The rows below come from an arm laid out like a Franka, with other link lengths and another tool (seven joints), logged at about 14 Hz.
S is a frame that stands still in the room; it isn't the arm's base.
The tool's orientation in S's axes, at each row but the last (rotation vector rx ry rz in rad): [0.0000, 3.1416, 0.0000]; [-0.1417, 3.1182, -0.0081]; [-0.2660, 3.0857, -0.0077]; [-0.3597, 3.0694, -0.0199]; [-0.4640, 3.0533, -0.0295]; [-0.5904, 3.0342, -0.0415]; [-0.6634, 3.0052, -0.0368]
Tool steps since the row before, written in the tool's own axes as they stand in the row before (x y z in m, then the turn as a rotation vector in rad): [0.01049, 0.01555, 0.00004, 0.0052, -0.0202, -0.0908]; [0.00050, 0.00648, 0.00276, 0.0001, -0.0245, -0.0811]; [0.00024, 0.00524, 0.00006, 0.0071, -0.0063, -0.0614]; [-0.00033, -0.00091, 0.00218, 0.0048, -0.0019, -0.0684]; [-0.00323, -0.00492, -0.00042, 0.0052, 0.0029, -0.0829]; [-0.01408, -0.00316, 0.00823, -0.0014, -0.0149, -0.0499]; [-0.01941, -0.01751, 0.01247, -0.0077, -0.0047, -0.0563]
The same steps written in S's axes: [-0.01049, 0.01555, -0.00004, -0.0052, -0.0202, 0.0908]; [-0.00103, 0.00640, -0.00281, 0.0005, -0.0241, 0.0812]; [-0.00113, 0.00512, -0.00012, -0.0087, -0.0074, 0.0611]; [0.00064, -0.00082, -0.00214, -0.0078, -0.0025, 0.0681]; [0.00451, -0.00373, 0.00071, -0.0104, 0.0021, 0.0824]; [0.01467, 0.00222, -0.00748, 0.0042, -0.0124, 0.0504]; [0.02576, -0.00782, -0.01068, 0.0051, -0.0005, 0.0568]
